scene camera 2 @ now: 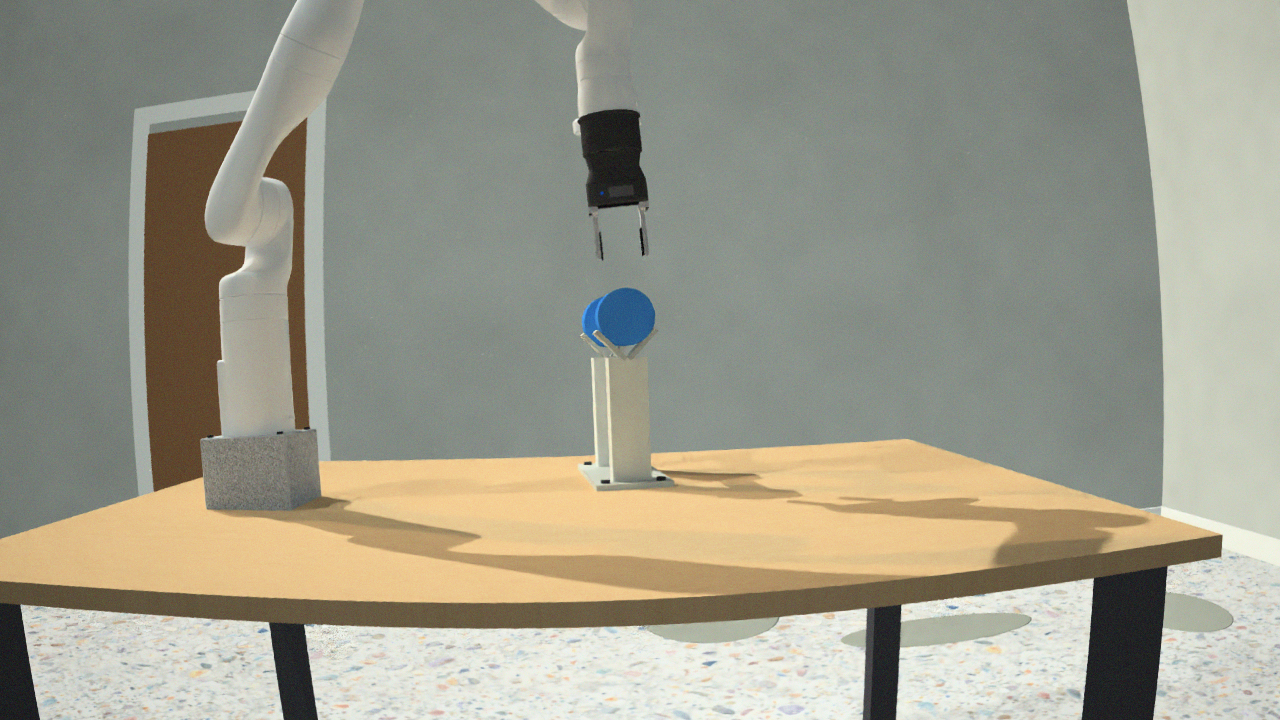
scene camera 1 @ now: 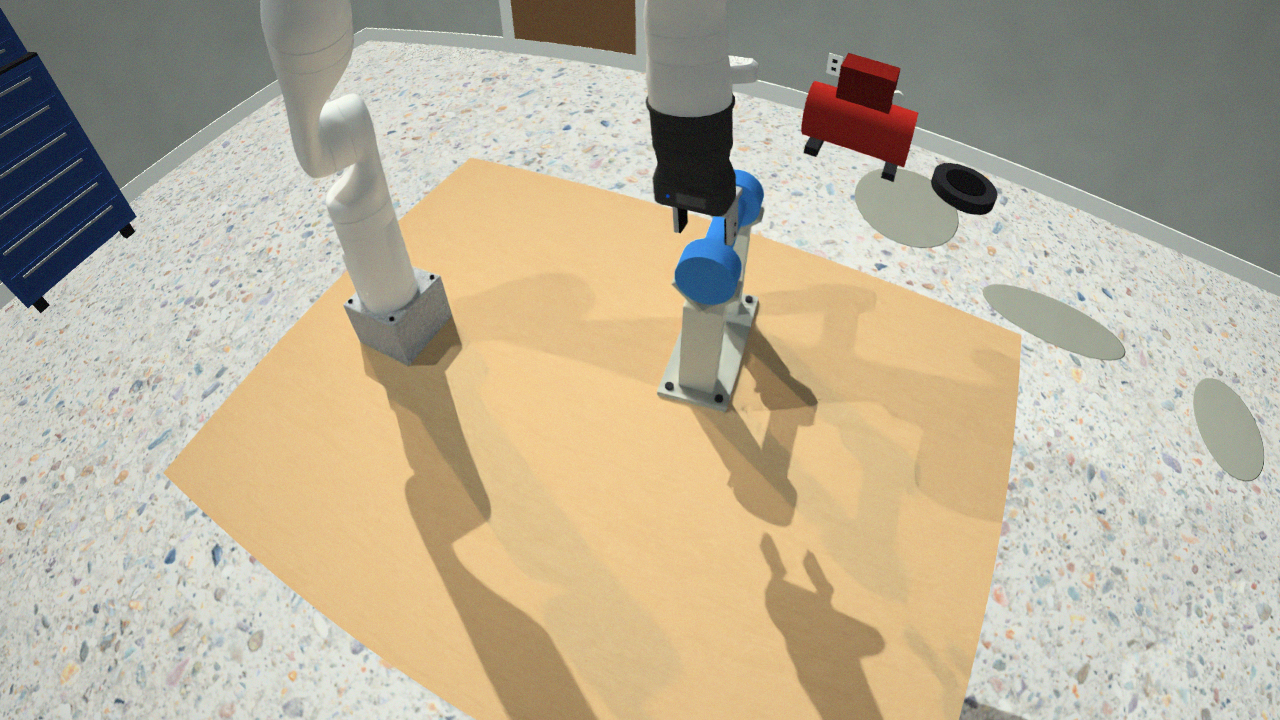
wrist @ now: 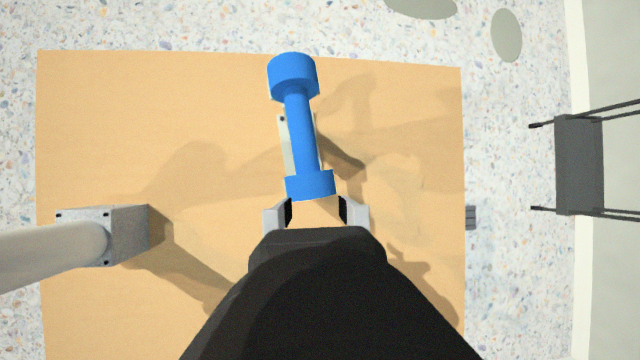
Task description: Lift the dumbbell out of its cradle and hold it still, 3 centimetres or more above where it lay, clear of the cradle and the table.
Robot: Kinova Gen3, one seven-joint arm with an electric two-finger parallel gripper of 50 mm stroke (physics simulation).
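Places are measured from the arm's base along level axes (x ahead, y left, z up), in metres.
Pixels of known places: gripper, fingertip midpoint: (scene camera 2: 623, 257) (scene camera 1: 705, 233) (wrist: 315, 206); arm's base, origin of the base link: (scene camera 2: 261, 433) (scene camera 1: 390, 292) (wrist: 85, 241).
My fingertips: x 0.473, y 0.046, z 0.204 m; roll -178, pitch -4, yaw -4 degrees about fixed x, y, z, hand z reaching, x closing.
Ahead of a thing's pixels: the offset from my fingertips to its top centre.
The blue dumbbell {dx -0.003, dy +0.101, dz -0.038 m} (scene camera 1: 708, 273) (scene camera 2: 625, 317) (wrist: 302, 132) lies level in the V-shaped rests of the pale cradle {dx -0.003, dy +0.101, dz -0.090 m} (scene camera 1: 702, 349) (scene camera 2: 629, 420) (wrist: 286, 145), which stands on two posts on the table (scene camera 1: 554, 402) (scene camera 2: 626, 613) (wrist: 125, 100). My gripper (scene camera 1: 706, 231) (scene camera 2: 622, 256) (wrist: 315, 206) is open and empty, pointing down. In the second scene view a gap shows between its fingertips and the dumbbell below. In the wrist view the dumbbell's near head lies just beyond the fingertips, and its handle runs away from them, tilted slightly left. In the first scene view one finger overlaps the handle.
The arm's grey base block (scene camera 1: 407, 326) (scene camera 2: 259, 470) (wrist: 130, 235) stands on the table, left of the cradle. A red tank (scene camera 1: 859, 125), a black ring (scene camera 1: 964, 188) and a blue drawer cabinet (scene camera 1: 53, 179) stand off the table. A dark grey object (wrist: 579, 165) shows beyond the table.
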